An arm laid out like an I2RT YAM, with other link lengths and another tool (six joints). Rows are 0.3 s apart.
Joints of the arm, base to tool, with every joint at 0 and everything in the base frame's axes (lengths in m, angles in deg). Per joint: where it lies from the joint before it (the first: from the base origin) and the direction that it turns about. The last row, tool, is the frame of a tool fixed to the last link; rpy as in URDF.
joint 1: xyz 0 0 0.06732 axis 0 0 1
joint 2: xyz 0.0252 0.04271 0.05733 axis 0 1 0
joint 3: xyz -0.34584 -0.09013 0 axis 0 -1 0
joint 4: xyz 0.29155 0.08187 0.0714 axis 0 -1 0
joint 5: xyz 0.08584 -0.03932 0.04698 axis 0 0 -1
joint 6: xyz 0.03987 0 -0.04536 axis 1 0 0
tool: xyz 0.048 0.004 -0.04 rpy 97.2 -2.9 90
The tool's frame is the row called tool.
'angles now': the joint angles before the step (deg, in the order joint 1, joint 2, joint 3, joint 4, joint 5, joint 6). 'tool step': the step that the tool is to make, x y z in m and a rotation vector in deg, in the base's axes. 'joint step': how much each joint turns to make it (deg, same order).
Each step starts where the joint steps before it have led.
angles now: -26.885, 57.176, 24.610, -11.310, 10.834, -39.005
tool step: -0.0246, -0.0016, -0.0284, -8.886, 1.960, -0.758
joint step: -0.068, -3.007, -9.348, 10.146, 6.412, -6.272
